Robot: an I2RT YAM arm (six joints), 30 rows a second.
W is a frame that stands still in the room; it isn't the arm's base.
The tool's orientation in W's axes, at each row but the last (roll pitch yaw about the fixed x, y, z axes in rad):
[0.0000, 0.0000, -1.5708]
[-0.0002, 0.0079, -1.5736]
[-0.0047, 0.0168, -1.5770]
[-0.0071, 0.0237, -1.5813]
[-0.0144, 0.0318, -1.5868]
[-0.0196, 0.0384, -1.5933]
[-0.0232, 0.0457, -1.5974]
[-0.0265, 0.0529, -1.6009]
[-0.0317, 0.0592, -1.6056]
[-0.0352, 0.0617, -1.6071]
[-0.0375, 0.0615, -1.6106]
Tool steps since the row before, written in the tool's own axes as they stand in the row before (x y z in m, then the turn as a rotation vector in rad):
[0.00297, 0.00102, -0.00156, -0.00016, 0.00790, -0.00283]
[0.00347, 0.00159, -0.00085, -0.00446, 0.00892, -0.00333]
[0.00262, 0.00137, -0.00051, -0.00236, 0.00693, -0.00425]
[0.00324, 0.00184, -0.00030, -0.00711, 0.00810, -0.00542]
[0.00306, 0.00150, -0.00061, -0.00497, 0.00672, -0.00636]
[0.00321, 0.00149, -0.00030, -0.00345, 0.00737, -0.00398]
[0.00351, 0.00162, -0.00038, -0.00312, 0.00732, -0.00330]
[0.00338, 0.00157, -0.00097, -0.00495, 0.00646, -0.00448]
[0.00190, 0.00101, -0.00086, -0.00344, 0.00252, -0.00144]
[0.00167, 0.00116, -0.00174, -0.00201, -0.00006, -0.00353]
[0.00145, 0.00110, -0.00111, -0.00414, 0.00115, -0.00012]
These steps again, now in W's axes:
[0.00102, -0.00297, -0.00156, 0.00790, 0.00016, -0.00283]
[0.00158, -0.00347, -0.00088, 0.00893, 0.00446, -0.00330]
[0.00135, -0.00262, -0.00056, 0.00692, 0.00239, -0.00424]
[0.00180, -0.00325, -0.00039, 0.00814, 0.00715, -0.00531]
[0.00144, -0.00306, -0.00073, 0.00671, 0.00507, -0.00629]
[0.00141, -0.00323, -0.00045, 0.00737, 0.00344, -0.00399]
[0.00152, -0.00353, -0.00058, 0.00733, 0.00308, -0.00332]
[0.00144, -0.00337, -0.00119, 0.00649, 0.00500, -0.00438]
[0.00092, -0.00188, -0.00100, 0.00259, 0.00344, -0.00131]
[0.00104, -0.00160, -0.00188, -0.00010, 0.00223, -0.00340]
[0.00100, -0.00142, -0.00124, 0.00131, 0.00409, 0.00009]

